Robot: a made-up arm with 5 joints.
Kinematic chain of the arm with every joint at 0, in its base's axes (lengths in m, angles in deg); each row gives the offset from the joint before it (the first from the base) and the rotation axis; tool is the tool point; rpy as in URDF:
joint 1: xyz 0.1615 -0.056 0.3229 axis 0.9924 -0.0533 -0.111
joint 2: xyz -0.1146 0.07 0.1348 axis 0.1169 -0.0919 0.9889
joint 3: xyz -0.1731 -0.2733 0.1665 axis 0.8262 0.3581 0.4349
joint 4: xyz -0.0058 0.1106 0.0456 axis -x
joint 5: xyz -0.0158 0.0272 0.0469 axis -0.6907 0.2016 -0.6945
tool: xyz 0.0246 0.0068 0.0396 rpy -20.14 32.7 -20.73
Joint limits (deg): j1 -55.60..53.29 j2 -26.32..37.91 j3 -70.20..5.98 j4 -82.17..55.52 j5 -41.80..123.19
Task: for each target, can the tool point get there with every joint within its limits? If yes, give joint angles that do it. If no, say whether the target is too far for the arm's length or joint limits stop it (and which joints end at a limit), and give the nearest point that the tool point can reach.
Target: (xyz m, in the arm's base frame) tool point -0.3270 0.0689 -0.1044
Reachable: no: joint limits stop it (at a limit: joint 1, joint 2, joint 4) | nearest point -0.0860 0.1759 0.4477 | short by 0.612 m
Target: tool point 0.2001 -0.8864 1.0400
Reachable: no: too far | nearest point 0.0190 -0.3960 0.6416 | short by 0.657 m
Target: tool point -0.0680 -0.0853 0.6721
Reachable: yes | joints -5.05 18.86 -21.66 21.94 26.01
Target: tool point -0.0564 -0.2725 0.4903
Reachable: yes | joints 43.14 7.04 -61.66 2.04 103.94
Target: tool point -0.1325 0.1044 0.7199
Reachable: yes | joints -29.85 -11.79 -14.76 -32.27 13.54
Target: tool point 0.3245 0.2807 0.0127
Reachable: no: joint limits stop it (at a limit: joint 1, joint 2, joint 3, joint 4) | nearest point 0.0926 0.0508 0.4976 | short by 0.585 m
